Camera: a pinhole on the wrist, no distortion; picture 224 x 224 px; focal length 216.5 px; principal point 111.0 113.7 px. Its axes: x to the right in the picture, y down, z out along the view. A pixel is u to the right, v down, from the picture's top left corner.
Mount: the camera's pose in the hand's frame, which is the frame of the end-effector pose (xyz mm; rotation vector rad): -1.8 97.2 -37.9 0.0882 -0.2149 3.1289
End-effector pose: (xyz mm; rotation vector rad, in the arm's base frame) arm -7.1 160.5 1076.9 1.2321 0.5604 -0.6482
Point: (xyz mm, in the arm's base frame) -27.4 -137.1 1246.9
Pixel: 175.5 118.2
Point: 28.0 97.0 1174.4
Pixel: 180.6 118.2
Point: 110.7 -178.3 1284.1
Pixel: 130.1 52.7
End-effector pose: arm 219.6 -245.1 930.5 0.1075 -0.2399 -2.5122
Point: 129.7 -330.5 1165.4
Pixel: 29.3 110.6
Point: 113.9 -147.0 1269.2
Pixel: 110.6 172.2
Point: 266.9 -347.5 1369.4
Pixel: 117.0 34.1
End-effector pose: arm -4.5 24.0 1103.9 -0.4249 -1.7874 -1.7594
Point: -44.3 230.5 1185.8
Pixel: 84.1 118.4
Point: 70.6 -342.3 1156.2
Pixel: behind the camera
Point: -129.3 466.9 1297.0
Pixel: 64.0 77.7
